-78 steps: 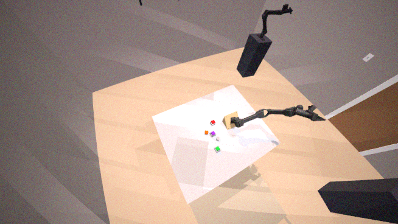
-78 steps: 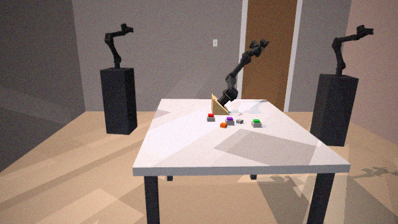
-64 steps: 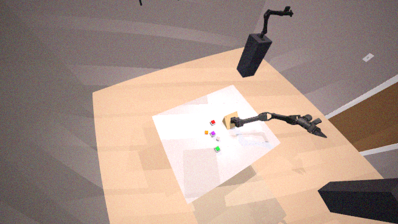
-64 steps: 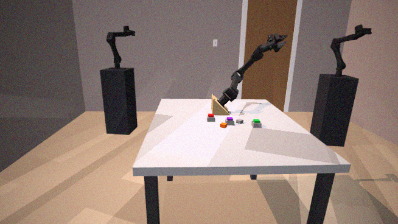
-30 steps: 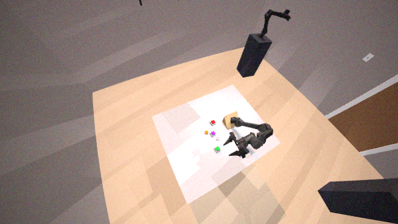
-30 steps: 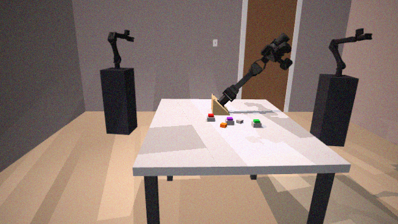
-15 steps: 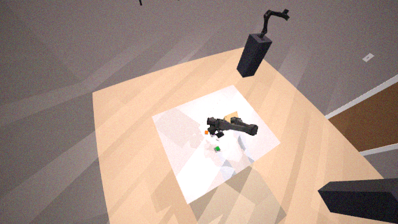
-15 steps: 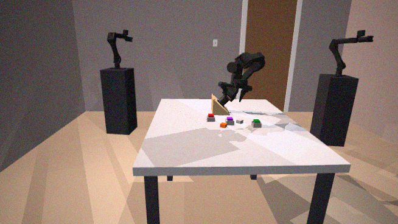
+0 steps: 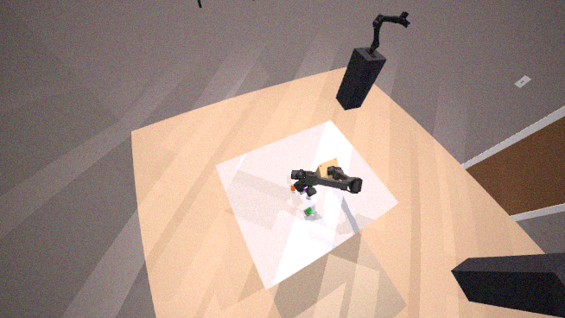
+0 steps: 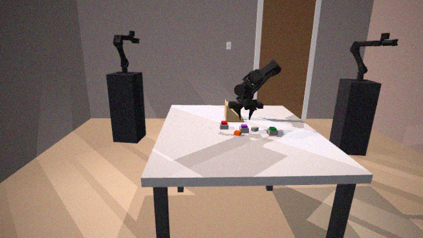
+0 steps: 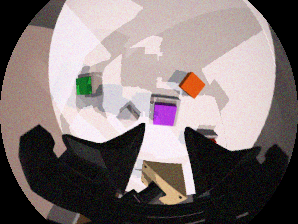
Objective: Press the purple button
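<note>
Right now the purple button is 40 mm below my gripper tip. Round my gripper tip: small orange block (60 mm below, 60 mm ahead, 40 mm to the right); red button (120 mm to the right, 50 mm behind, 40 mm below); grey block (60 mm to the left, 60 mm below, 30 mm behind).
</note>
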